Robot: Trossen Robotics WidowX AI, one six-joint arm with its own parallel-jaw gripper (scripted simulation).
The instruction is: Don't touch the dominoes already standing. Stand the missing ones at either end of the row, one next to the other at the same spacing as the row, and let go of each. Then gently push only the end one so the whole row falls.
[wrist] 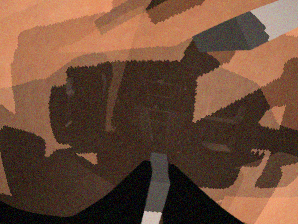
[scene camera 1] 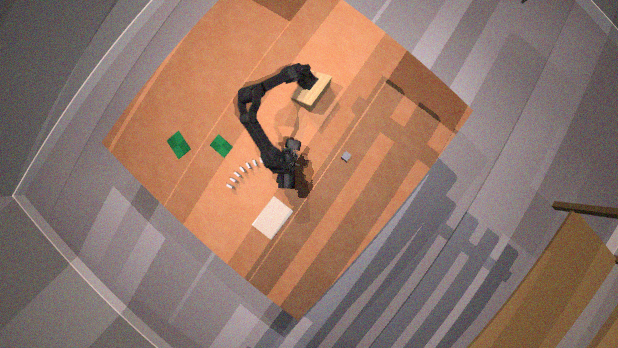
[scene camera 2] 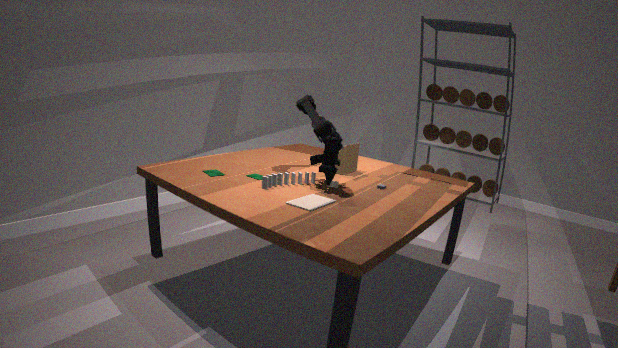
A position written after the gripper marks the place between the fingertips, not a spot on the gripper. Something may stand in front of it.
In view: the gripper [wrist: 156, 170] and a white sheet [scene camera 1: 269, 221].
The wrist view misses the white sheet: it is out of frame.
